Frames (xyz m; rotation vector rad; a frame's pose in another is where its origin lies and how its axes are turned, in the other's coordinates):
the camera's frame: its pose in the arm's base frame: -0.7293 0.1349 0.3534 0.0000 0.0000 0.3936
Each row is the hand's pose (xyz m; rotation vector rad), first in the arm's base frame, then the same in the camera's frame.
Working: the arm's base frame: its pose in the camera's frame: 0.6218 -0.4043 -0.3534 0.0000 0.0000 -0.3936

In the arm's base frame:
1: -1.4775 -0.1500 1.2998 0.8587 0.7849 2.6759
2: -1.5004 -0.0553 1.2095 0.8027 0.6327 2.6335
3: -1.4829 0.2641 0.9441 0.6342 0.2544 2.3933
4: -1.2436 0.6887 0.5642 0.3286 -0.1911 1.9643
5: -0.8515 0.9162 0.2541 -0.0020 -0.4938 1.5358
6: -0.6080 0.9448 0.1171 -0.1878 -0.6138 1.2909
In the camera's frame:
1: -0.8003 0.0238 0.9464 0.9056 0.5475 2.3288
2: -0.7851 0.1201 0.8561 0.8310 0.4228 2.2755
3: -0.6464 0.4083 0.5907 0.6203 0.1159 2.0153
4: -0.2626 0.7087 0.2108 0.2679 -0.2366 1.5754
5: 0.1868 0.7684 -0.0993 -0.0941 -0.4623 1.1501
6: 0.4226 0.7015 -0.2363 -0.2931 -0.5446 0.9107

